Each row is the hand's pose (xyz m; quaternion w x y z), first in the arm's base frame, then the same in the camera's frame.
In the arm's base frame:
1: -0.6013 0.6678 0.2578 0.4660 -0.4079 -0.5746 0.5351
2: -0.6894 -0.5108 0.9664 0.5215 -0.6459 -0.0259 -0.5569
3: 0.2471 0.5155 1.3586 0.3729 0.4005 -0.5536 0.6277
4: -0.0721 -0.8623 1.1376 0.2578 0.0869 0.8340 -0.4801
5: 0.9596 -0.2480 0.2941 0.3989 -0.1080 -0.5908 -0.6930
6: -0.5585 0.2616 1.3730 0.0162 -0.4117 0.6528 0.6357
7: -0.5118 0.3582 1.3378 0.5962 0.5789 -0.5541 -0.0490
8: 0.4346 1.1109 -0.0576 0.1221 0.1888 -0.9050 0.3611
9: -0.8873 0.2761 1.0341 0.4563 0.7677 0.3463 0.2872
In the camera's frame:
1: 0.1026 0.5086 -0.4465 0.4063 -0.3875 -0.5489 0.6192
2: 0.2137 -0.5454 0.4342 0.5097 -0.6931 -0.1034 -0.4991
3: 1.0015 0.6508 0.6148 0.3688 0.4239 -0.4646 0.6844
4: 0.8816 -0.7756 0.6208 0.2786 -0.0048 0.8044 -0.5247
5: 1.7818 -0.1619 -0.3622 0.4519 -0.1111 -0.6393 -0.6121
6: 0.2431 0.2917 0.7126 0.0765 0.4432 -0.6684 -0.5924
7: 0.2738 0.3872 0.6608 0.6535 0.5687 -0.4991 0.0238
8: 1.0503 1.0380 -0.8829 0.1305 0.2521 -0.8555 0.4331
9: -0.0957 0.2067 0.3946 0.4839 0.7096 0.4324 0.2743

